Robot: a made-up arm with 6 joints.
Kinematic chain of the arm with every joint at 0, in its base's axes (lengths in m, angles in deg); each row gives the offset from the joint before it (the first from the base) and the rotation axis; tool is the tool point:
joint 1: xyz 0 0 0.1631 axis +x
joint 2: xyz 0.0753 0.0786 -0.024 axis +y
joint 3: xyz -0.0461 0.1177 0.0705 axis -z
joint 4: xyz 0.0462 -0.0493 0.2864 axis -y
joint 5: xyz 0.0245 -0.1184 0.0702 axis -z
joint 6: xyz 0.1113 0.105 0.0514 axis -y
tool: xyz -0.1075 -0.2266 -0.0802
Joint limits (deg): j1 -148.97..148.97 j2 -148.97..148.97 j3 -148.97..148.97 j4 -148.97..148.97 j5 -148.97..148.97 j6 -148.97..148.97
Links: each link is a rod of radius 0.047 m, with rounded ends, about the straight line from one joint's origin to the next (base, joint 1, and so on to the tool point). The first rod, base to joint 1, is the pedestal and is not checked.
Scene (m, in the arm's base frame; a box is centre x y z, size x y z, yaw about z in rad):
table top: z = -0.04
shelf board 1: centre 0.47 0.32 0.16 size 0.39 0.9 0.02 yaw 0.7
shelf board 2: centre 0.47 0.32 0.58 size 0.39 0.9 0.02 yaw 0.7
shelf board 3: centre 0.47 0.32 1 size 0.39 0.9 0.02 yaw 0.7
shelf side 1: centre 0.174 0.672 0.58 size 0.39 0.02 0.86 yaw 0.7
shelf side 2: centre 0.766 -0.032 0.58 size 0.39 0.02 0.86 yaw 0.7
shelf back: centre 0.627 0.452 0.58 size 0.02 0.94 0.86 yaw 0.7
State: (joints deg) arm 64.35 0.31 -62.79 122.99 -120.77 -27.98
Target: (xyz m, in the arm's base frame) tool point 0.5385 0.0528 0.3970
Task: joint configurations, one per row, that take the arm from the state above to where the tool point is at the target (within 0.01 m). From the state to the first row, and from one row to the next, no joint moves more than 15 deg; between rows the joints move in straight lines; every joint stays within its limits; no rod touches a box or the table.
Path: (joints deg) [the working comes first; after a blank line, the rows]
Joints at the target: 28.48 54.21 -90.43 95.30 -104.23 -15.27
Straight joint move there: clear.

1: 55.38 13.78 -69.70 116.07 -116.64 -24.80
2: 46.42 27.26 -76.61 109.14 -112.50 -21.62
3: 37.45 40.73 -83.52 102.22 -108.37 -18.45
4: 28.48 54.21 -90.43 95.30 -104.23 -15.27

